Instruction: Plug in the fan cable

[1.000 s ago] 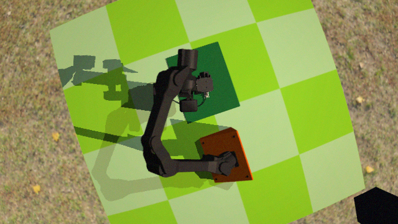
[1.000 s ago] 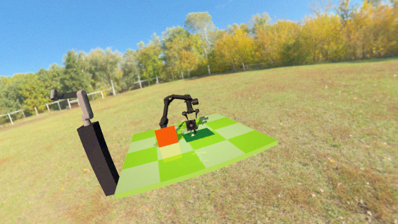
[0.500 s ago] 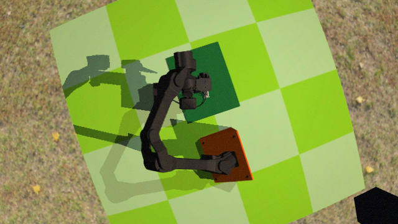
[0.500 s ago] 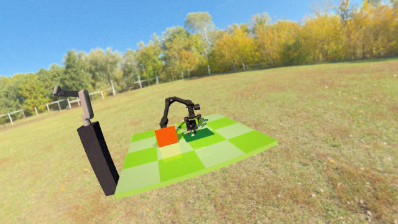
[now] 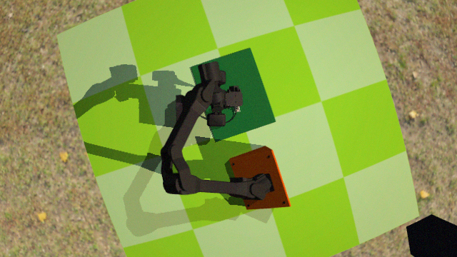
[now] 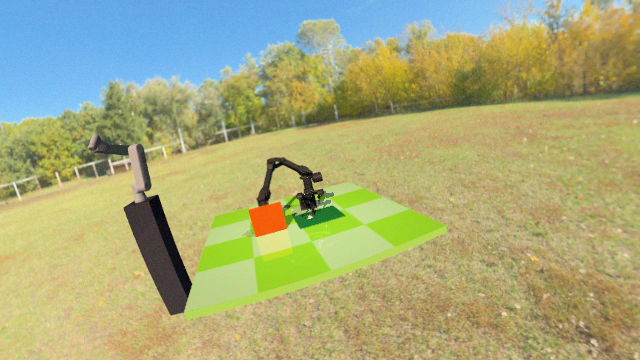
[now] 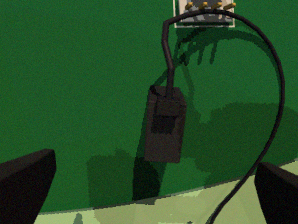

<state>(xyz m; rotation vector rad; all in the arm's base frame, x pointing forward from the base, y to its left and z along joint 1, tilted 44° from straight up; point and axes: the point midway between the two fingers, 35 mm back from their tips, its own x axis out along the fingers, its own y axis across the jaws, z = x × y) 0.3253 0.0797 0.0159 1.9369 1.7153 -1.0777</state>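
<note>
My gripper tip is 10 mm to the left of the black fan plug and 40 mm above it. Round my gripper tip: black fan 10 mm behind, 120 mm to the left; then light-coloured header 40 mm behind, 60 mm to the right, 60 mm below; then board 10 mm ahead, 70 mm to the right, 80 mm below.
</note>
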